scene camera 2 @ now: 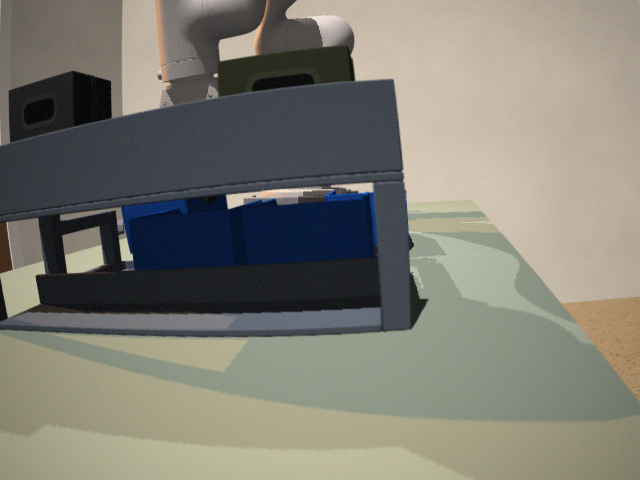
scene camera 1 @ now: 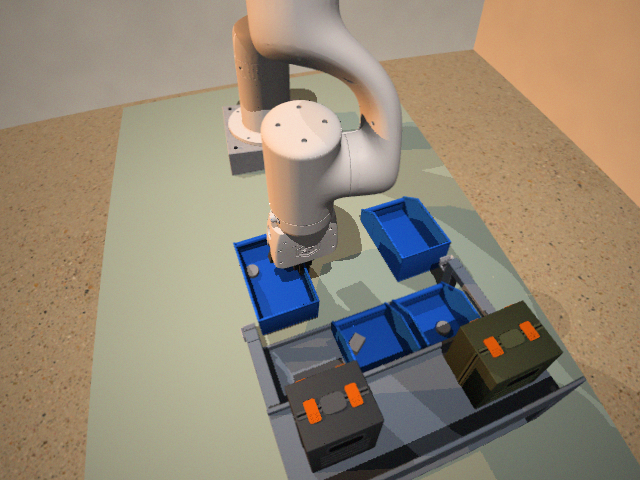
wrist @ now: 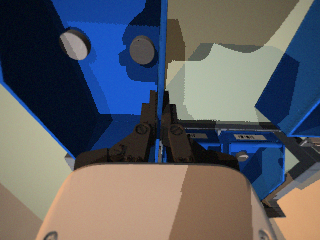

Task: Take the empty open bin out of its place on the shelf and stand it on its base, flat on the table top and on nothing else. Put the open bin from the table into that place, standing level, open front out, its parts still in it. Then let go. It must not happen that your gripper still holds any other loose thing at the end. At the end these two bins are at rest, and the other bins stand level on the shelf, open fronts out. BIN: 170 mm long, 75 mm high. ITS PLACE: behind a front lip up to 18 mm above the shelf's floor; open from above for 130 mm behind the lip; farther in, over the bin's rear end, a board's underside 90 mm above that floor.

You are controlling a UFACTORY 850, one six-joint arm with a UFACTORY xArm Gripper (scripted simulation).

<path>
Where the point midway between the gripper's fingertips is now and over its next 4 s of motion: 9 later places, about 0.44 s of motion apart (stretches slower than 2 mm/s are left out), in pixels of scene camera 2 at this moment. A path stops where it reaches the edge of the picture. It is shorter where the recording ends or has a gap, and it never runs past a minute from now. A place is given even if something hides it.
My gripper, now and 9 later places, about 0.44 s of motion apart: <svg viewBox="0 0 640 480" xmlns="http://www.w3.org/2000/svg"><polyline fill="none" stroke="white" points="206,202 206,202 205,202 203,203 200,204 196,204 193,205 189,207 186,207 184,208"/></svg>
</path>
